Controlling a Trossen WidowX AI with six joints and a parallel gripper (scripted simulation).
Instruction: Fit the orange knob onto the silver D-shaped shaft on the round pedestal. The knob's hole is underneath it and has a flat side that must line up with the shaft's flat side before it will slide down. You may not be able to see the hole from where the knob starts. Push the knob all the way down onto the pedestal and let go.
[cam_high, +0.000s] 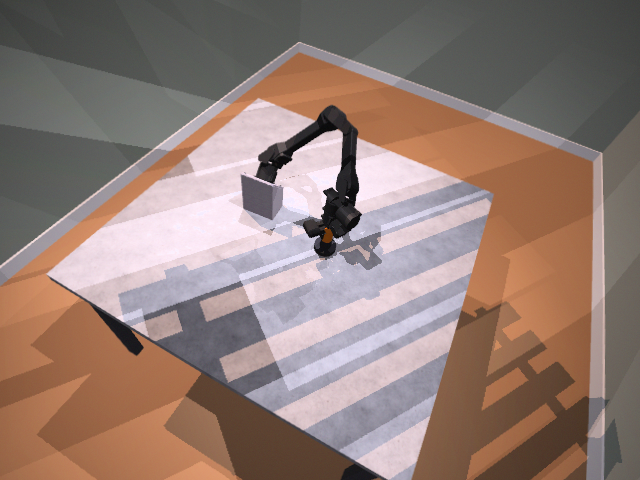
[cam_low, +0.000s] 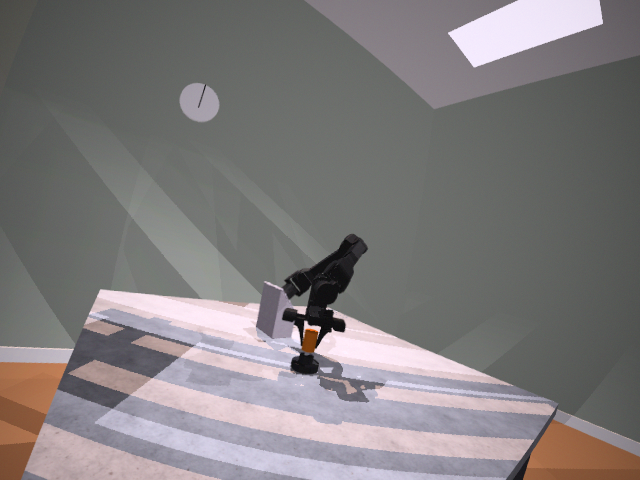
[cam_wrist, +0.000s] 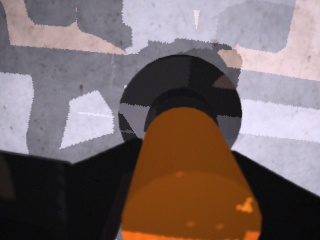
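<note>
Right now my gripper tip is 4 cm above the round pedestal. From my gripper tip the other things lie so: orange knob: 3 cm above.
</note>
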